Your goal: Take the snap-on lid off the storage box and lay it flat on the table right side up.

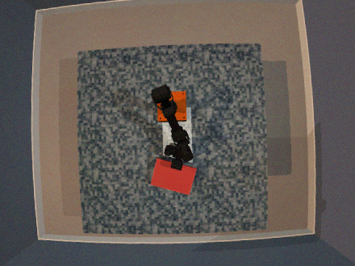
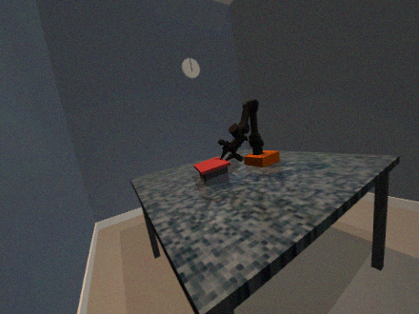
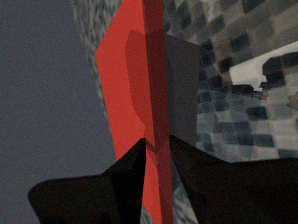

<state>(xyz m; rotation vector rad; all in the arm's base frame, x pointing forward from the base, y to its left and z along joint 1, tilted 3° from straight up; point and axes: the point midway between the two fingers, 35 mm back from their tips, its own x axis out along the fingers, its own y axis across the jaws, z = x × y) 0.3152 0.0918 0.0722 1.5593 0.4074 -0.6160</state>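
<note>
Now: gripper tip 8 cm short of the lid and 1 cm to the left of it. From my gripper tip the other things lie so: storage box (7 cm ahead, 6 cm below, 1 cm to the right).
</note>
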